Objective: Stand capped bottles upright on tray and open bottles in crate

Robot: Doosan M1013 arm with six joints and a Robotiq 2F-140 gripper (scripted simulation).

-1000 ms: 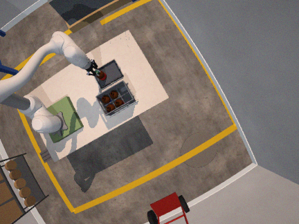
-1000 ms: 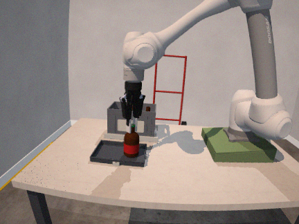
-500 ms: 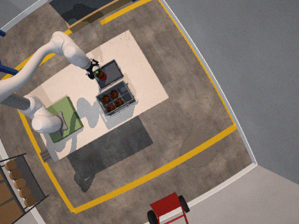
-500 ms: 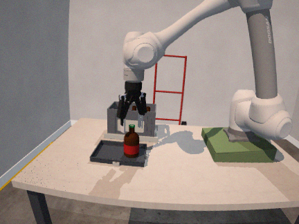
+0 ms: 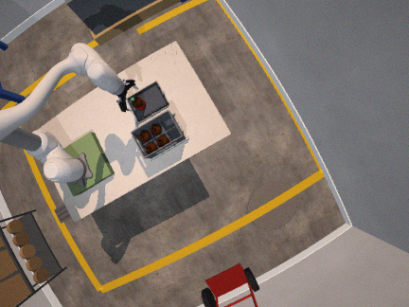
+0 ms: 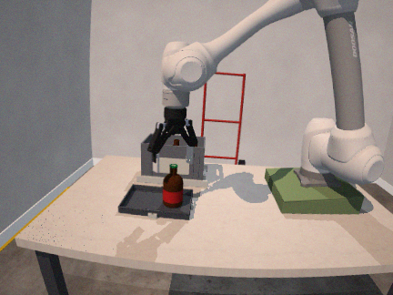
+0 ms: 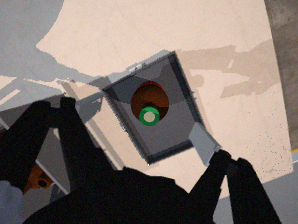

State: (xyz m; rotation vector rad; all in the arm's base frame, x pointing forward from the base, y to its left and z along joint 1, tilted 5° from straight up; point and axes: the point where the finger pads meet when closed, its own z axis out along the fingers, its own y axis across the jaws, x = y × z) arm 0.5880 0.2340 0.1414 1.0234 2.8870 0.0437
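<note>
Right now my hand is 8 cm above the bottle. From my hand the other things lie so: dark tray: 5 cm ahead, 1 cm to the left, 15 cm below; crate: 6 cm ahead, 27 cm to the right, 8 cm below.
</note>
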